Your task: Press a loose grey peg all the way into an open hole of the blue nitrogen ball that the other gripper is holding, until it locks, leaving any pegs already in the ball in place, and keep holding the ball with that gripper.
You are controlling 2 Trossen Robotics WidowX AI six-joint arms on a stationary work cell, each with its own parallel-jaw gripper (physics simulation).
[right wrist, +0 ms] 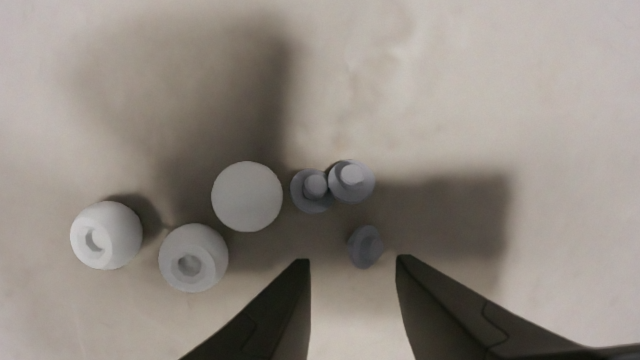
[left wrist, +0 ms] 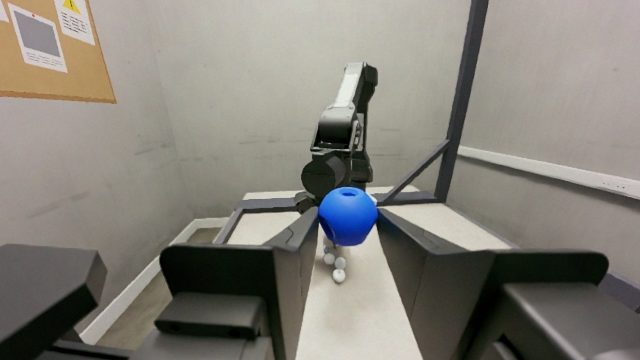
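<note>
The blue nitrogen ball is held between the fingertips of my left gripper, above the table. One open hole shows on its top and another on its lower left side. My right gripper is open and empty, above the table. A loose grey peg lies just beyond the gap between its fingertips in the right wrist view. Two more grey pegs, one and another, lie side by side farther up in that view, their stems pointing up.
Three white balls stand left of the pegs in the right wrist view: one beside the pair of pegs, one with a hole showing, and one farthest left. The right arm stands behind the blue ball in the left wrist view.
</note>
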